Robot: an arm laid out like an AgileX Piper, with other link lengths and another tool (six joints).
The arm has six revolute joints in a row. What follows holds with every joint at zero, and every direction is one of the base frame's.
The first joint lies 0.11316 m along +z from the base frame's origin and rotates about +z.
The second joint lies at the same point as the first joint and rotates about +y.
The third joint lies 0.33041 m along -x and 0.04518 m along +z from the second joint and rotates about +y.
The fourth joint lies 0.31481 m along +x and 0.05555 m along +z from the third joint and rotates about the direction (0.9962, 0, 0.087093).
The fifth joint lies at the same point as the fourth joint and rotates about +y.
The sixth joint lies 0.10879 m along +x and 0.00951 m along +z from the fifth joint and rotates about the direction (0.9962, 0, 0.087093).
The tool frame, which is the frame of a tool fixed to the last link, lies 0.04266 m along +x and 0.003 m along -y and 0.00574 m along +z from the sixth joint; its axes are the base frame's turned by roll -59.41, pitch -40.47 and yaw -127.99 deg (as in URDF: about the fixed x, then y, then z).
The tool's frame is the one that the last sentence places.
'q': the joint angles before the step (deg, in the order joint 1, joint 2, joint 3, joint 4, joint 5, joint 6). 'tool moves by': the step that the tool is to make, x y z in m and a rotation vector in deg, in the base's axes. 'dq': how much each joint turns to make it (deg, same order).
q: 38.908, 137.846, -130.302, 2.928, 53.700, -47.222
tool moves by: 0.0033, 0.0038, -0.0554, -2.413, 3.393, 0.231
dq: -0.001, 4.595, 0.202, 0.446, -0.626, -0.359
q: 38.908, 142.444, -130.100, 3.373, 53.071, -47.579
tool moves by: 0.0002, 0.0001, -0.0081, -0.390, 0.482, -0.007
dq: -0.003, 0.637, 0.086, 0.002, -0.103, -0.003
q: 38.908, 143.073, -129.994, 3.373, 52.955, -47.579
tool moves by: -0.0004, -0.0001, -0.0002, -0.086, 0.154, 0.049
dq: 0.004, 0.009, -0.023, 0.052, 0.190, -0.047
